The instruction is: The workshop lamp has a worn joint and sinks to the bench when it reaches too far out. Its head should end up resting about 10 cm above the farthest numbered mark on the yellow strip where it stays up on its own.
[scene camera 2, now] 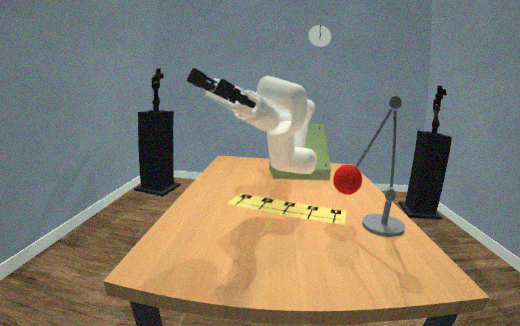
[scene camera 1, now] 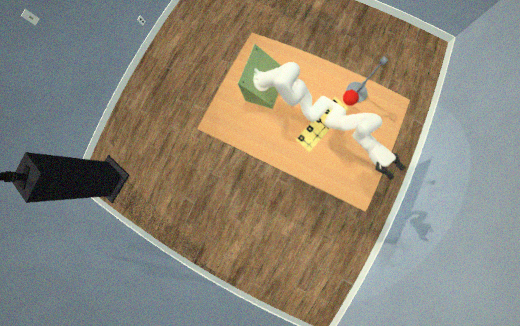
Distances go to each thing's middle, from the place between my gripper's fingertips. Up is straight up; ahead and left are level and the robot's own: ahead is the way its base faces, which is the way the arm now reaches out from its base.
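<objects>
My hand: far past the yellow strip (scene camera 2: 304, 211), a fair way to the right of it, far above it. Round grey lamp base (scene camera 2: 384, 225): far behind my hand, far to the left, far below. Nearest to my hand of the things named here, going by their middles: yellow strip.
</objects>
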